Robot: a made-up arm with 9 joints. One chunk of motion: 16 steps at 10 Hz.
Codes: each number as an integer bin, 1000 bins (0 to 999) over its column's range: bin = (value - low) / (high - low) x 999, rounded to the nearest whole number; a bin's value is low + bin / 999 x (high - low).
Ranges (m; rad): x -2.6..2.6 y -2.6..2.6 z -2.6..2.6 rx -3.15..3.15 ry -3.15..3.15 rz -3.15..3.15
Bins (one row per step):
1: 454 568 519 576 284 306
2: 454 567 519 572 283 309
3: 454 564 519 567 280 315
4: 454 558 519 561 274 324
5: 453 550 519 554 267 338
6: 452 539 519 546 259 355
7: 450 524 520 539 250 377
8: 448 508 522 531 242 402
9: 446 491 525 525 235 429
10: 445 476 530 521 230 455
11: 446 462 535 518 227 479
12: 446 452 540 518 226 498
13: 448 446 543 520 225 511
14: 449 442 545 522 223 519
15: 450 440 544 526 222 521
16: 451 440 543 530 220 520
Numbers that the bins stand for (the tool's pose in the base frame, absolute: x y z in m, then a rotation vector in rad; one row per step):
1: -0.2368 0.3566 0.1015 0.4824 -1.3590 -1.2203
2: -0.2368 0.3514 0.1015 0.4572 -1.3653 -1.2014
3: -0.2368 0.3357 0.1015 0.4257 -1.3842 -1.1635
4: -0.2368 0.3045 0.1015 0.3878 -1.4221 -1.1068
5: -0.2420 0.2629 0.1015 0.3437 -1.4662 -1.0185
6: -0.2472 0.2056 0.1015 0.2932 -1.5167 -0.9113
7: -0.2577 0.1275 0.1067 0.2491 -1.5734 -0.7725
8: -0.2681 0.0442 0.1171 0.1986 -1.6239 -0.6149
9: -0.2785 -0.0442 0.1327 0.1608 -1.6680 -0.4446
10: -0.2837 -0.1223 0.1588 0.1356 -1.6995 -0.2806
11: -0.2785 -0.1952 0.1848 0.1167 -1.7185 -0.1293
12: -0.2785 -0.2472 0.2108 0.1167 -1.7248 -0.0095
13: -0.2681 -0.2785 0.2264 0.1293 -1.7311 0.0725
14: -0.2629 -0.2993 0.2368 0.1419 -1.7437 0.1230
15: -0.2577 -0.3097 0.2316 0.1671 -1.7500 0.1356
16: -0.2525 -0.3097 0.2264 0.1923 -1.7626 0.1293

